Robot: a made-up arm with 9 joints. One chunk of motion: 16 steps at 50 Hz.
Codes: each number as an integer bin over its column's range. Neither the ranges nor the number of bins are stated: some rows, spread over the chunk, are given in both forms.
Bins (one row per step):
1: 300 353 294 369 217 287 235 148 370
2: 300 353 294 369 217 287 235 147 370
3: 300 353 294 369 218 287 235 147 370
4: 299 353 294 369 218 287 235 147 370
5: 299 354 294 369 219 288 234 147 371
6: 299 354 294 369 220 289 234 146 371
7: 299 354 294 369 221 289 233 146 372
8: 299 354 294 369 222 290 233 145 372
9: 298 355 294 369 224 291 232 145 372
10: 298 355 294 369 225 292 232 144 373
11: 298 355 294 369 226 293 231 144 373
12: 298 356 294 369 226 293 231 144 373
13: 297 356 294 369 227 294 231 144 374
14: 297 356 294 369 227 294 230 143 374
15: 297 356 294 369 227 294 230 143 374
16: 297 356 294 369 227 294 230 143 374
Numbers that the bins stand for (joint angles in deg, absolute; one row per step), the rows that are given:
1: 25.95 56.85 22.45 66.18 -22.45 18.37 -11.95 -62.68 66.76
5: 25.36 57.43 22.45 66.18 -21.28 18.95 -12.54 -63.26 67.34
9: 24.78 58.01 22.45 66.18 -18.37 20.70 -13.70 -64.43 67.93
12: 24.78 58.60 22.45 66.18 -17.20 21.86 -14.28 -65.01 68.51
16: 24.20 58.60 22.45 66.18 -16.62 22.45 -14.87 -65.59 69.09
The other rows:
2: 25.95 56.85 22.45 66.18 -22.45 18.37 -11.95 -63.26 66.76
3: 25.95 56.85 22.45 66.18 -21.86 18.37 -11.95 -63.26 66.76
4: 25.36 56.85 22.45 66.18 -21.86 18.37 -11.95 -63.26 66.76
6: 25.36 57.43 22.45 66.18 -20.70 19.53 -12.54 -63.84 67.34
7: 25.36 57.43 22.45 66.18 -20.12 19.53 -13.12 -63.84 67.93
8: 25.36 57.43 22.45 66.18 -19.53 20.12 -13.12 -64.43 67.93
10: 24.78 58.01 22.45 66.18 -17.78 21.28 -13.70 -65.01 68.51
11: 24.78 58.01 22.45 66.18 -17.20 21.86 -14.28 -65.01 68.51
13: 24.20 58.60 22.45 66.18 -16.62 22.45 -14.28 -65.01 69.09
14: 24.20 58.60 22.45 66.18 -16.62 22.45 -14.87 -65.59 69.09
15: 24.20 58.60 22.45 66.18 -16.62 22.45 -14.87 -65.59 69.09

